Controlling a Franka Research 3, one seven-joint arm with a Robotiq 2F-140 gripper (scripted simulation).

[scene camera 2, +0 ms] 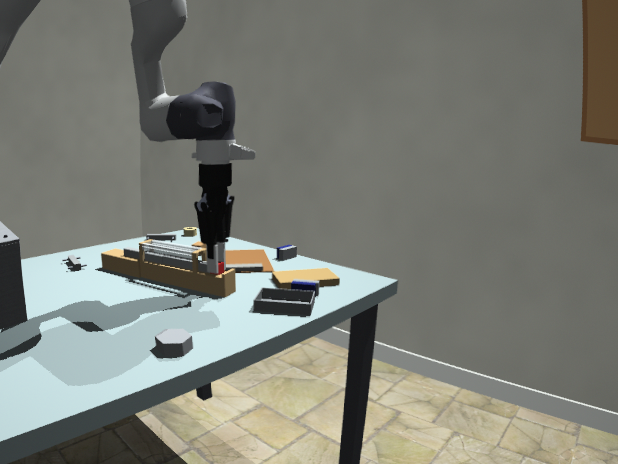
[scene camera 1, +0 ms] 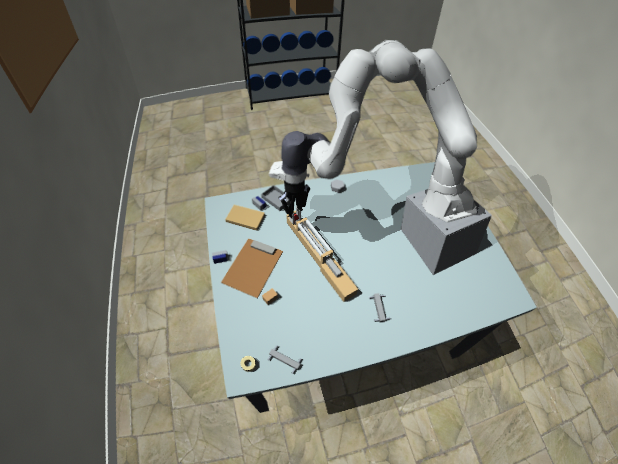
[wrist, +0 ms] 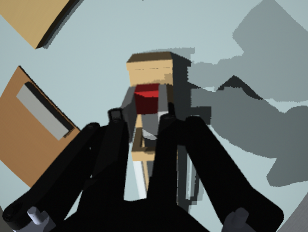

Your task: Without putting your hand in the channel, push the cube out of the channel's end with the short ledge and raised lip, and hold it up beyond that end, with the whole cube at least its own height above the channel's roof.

In view: the gripper (scene camera 2: pixel 216 270), a clipboard (scene camera 1: pixel 249 272), a hex block (scene camera 2: pixel 170 342), a grey tray (scene camera 2: pixel 286 301) and a tan board (scene camera 2: pixel 283 279).
The clipboard is seen too in scene camera 2 (scene camera 2: pixel 252 261). The gripper shows as well in scene camera 1 (scene camera 1: pixel 295 220) and in the wrist view (wrist: pixel 148 97). The wrist view misses the hex block: it is out of frame. The wrist view does not show the grey tray: it is out of frame.
